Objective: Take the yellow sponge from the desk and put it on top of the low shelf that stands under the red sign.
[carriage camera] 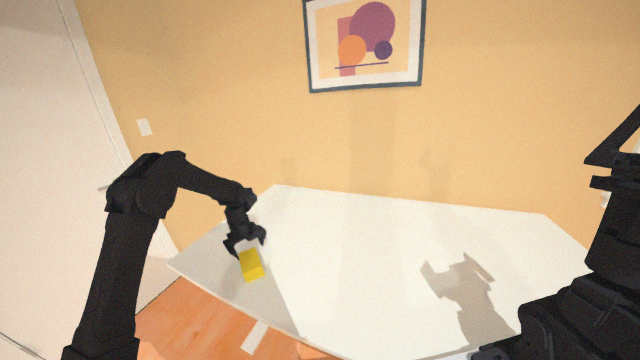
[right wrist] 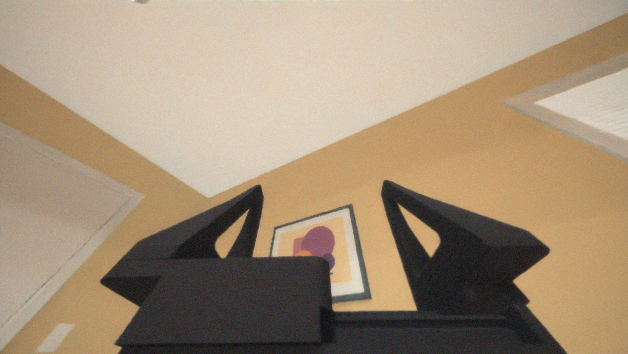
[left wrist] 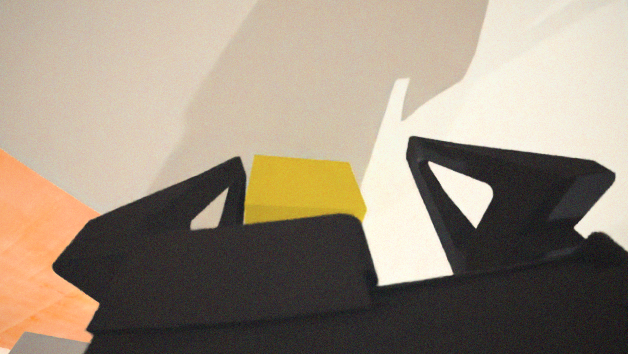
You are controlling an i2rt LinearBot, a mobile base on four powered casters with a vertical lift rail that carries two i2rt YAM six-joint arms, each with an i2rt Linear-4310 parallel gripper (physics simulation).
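Places are measured from the left arm's base along level axes (x ahead, y left, z up), in metres.
Where they show: left gripper, fingertip midpoint: [carriage camera: 250, 251] [left wrist: 325, 156]; right gripper, fingertip midpoint: [right wrist: 321, 188].
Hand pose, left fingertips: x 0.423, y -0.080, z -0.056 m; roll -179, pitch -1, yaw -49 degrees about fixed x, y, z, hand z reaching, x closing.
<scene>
After its pixels a point has its place.
The yellow sponge [carriage camera: 251, 265] {x 0.335, y -0.116, z -0.030 m} [left wrist: 303, 185] {x 0.405, y -0.077, z -0.047 m} lies on the white desk [carriage camera: 370, 250] {x 0.397, y -0.524, z -0.075 m} [left wrist: 550, 90] {x 0.536, y -0.182, z -0.075 m}, near its left part in the carriage view. My left gripper [carriage camera: 247, 245] {x 0.423, y -0.080, z -0.056 m} [left wrist: 325, 156] {x 0.423, y -0.080, z -0.056 m} is open right by the sponge. In the left wrist view the sponge shows between the two fingers, close to the left one, its lower part hidden by the gripper body. Whether a finger touches it I cannot tell. My right gripper [right wrist: 321, 188] {x 0.040, y -0.696, z 0.437 m} is open in the air, pointing at the wall, with nothing between its fingers. The low shelf and the red sign do not show in these views.
A framed picture [carriage camera: 365, 82] {x 0.839, y -0.623, z 0.520 m} [right wrist: 361, 260] {x 0.741, y -0.848, z 0.630 m} hangs on the orange wall [carriage camera: 240, 75] {x 1.167, y 0.073, z 0.657 m} behind the desk. A pale door [carriage camera: 40, 150] {x 0.655, y 1.004, z 0.398 m} stands at the left. Orange wooden floor [carriage camera: 195, 320] {x 0.547, y 0.548, z -0.795 m} [left wrist: 40, 240] {x -1.187, y 0.583, z -0.795 m} shows below the desk's front edge. The right arm [carriage camera: 565, 315] {x 0.006, y -0.650, z 0.172 m} reaches over the desk's right side.
</scene>
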